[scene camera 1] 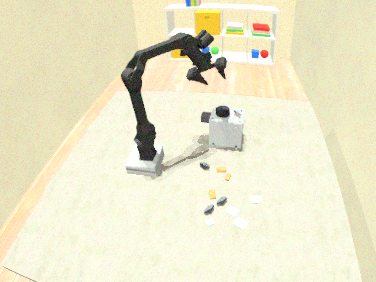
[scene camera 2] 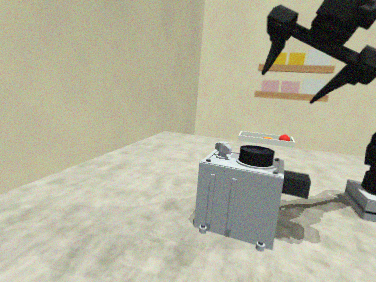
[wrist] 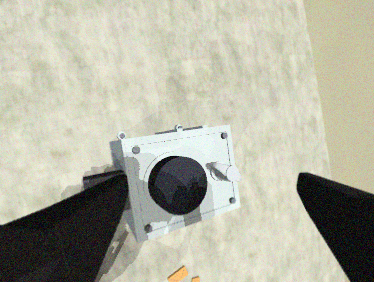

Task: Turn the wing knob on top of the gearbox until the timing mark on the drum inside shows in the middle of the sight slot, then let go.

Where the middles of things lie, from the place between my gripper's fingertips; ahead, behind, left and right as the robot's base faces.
Scene:
My hand is 200 mm above the gearbox [scene camera 2: 239, 197], 30 mm to the left of it and 30 mm short of it.

